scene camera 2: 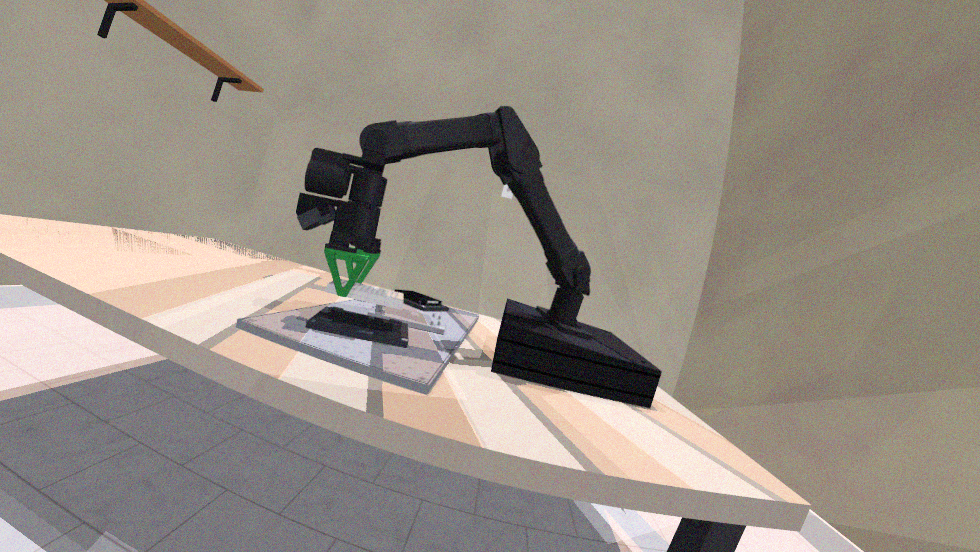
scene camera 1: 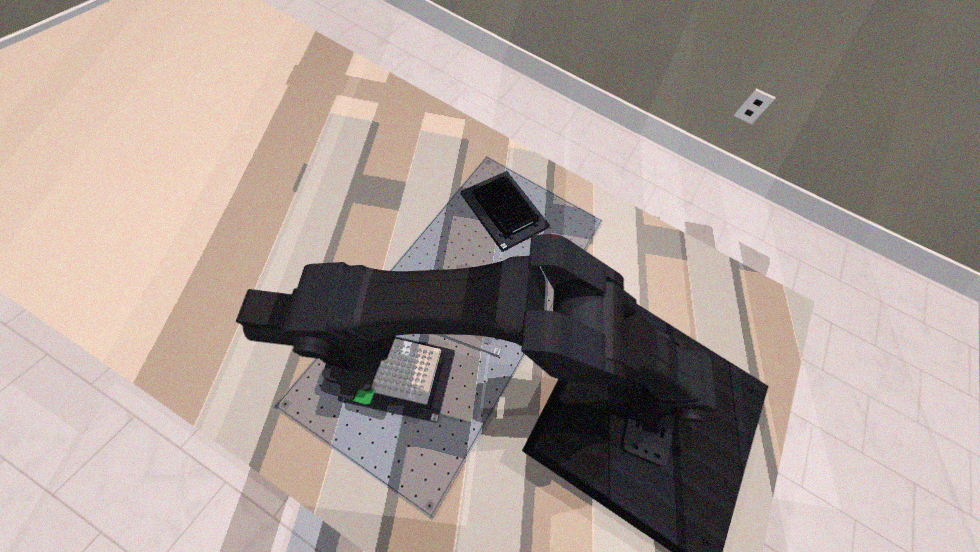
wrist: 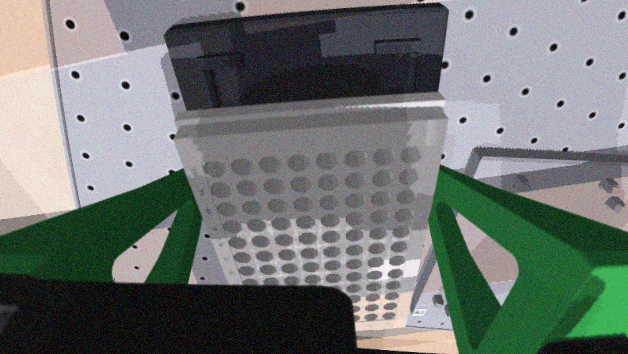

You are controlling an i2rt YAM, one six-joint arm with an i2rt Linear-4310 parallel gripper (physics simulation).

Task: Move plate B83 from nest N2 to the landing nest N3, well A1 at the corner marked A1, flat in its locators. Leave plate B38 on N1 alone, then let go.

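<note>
My gripper (wrist: 314, 177) (scene camera 2: 350, 274) has green fingers and is shut on the long sides of plate B83 (wrist: 307, 145) (scene camera 1: 407, 371), a pale grey well plate. It holds the plate level, a little above the dark nest N2 (wrist: 307, 57) (scene camera 2: 355, 325), which lies bare below it. The landing nest N3 (wrist: 549, 154) is a thin grey frame to the right in the wrist view, with a small A1 label (wrist: 419, 311) at its near corner. Plate B38 (scene camera 1: 504, 209) (scene camera 2: 419, 298) is black and sits on its nest at the far end of the board.
All nests stand on a grey perforated board (scene camera 1: 418, 473) (scene camera 2: 410, 364) (wrist: 505, 53) on the wooden table. The arm's black base (scene camera 1: 651, 439) (scene camera 2: 575, 349) stands right of the board. The arm spans over the board's middle in scene camera 1.
</note>
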